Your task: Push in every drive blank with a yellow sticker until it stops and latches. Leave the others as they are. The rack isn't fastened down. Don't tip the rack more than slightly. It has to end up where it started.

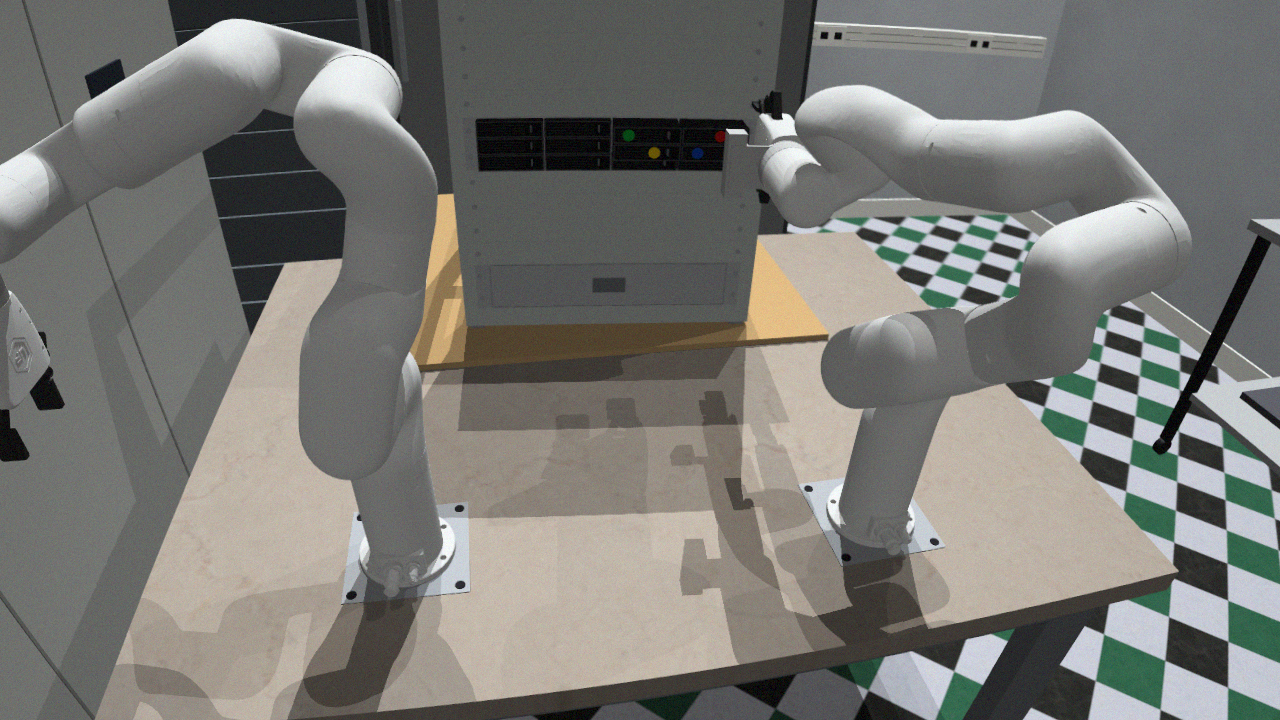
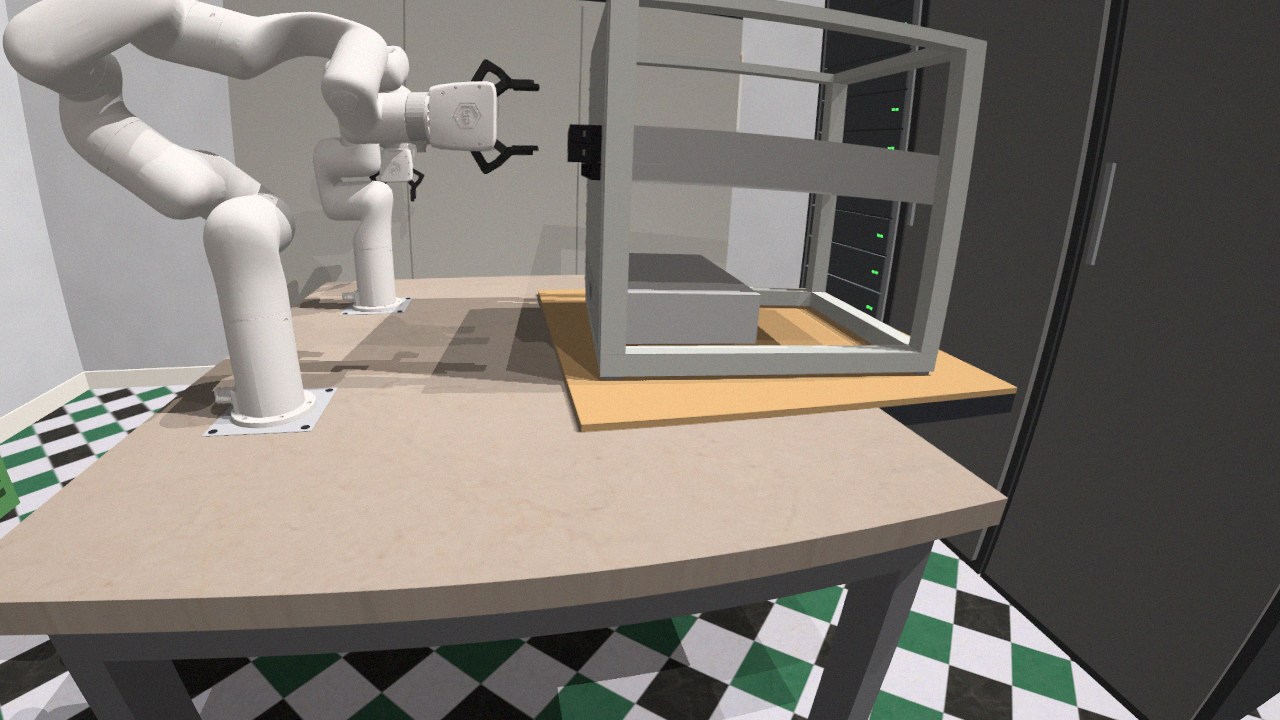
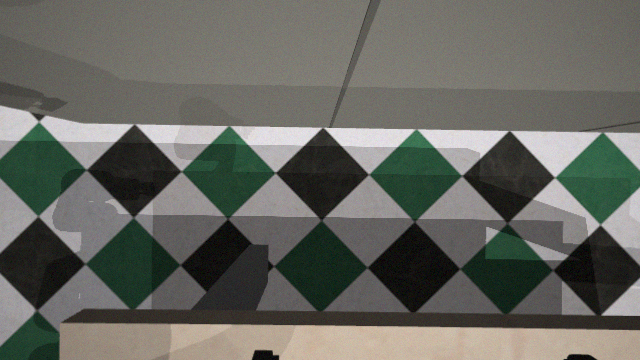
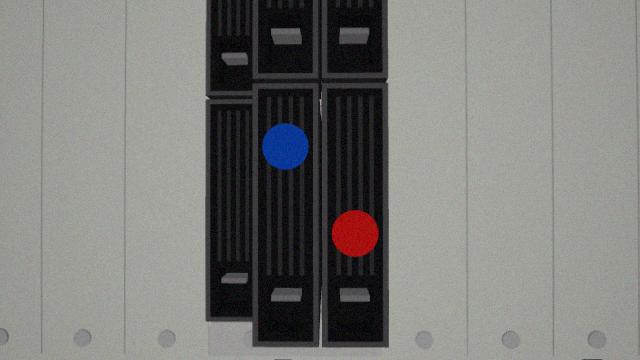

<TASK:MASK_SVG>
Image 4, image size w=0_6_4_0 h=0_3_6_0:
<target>grey rack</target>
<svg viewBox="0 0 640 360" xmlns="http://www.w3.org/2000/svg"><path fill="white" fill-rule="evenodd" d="M0 0L0 360L640 360L640 0L388 0L388 79L386 81L388 82L389 168L388 348L322 348L322 289L319 348L252 347L252 322L205 322L206 99L210 99L206 96L206 0Z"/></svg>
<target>blue-stickered blank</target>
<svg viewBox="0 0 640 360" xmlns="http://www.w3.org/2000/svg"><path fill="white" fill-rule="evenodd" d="M253 83L252 347L319 347L322 289L322 123L319 83Z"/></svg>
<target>red-stickered blank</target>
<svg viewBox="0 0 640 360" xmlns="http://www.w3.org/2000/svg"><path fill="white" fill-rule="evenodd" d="M322 83L322 347L388 348L388 83Z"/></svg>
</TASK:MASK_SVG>
